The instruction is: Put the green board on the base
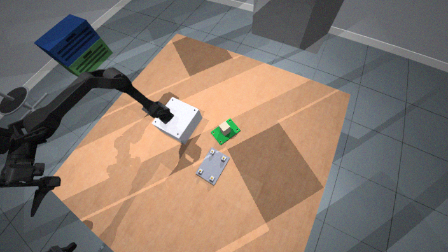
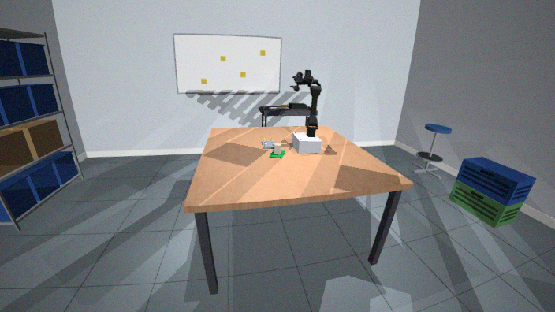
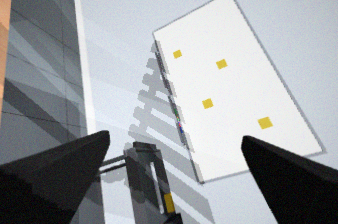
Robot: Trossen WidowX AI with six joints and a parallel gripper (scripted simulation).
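Now: the green board 13 cm ahead of my gripper tip, 63 cm to the left of it and 48 cm below it. Round my gripper tip: grey base: 20 cm ahead, 45 cm to the left, 49 cm below.
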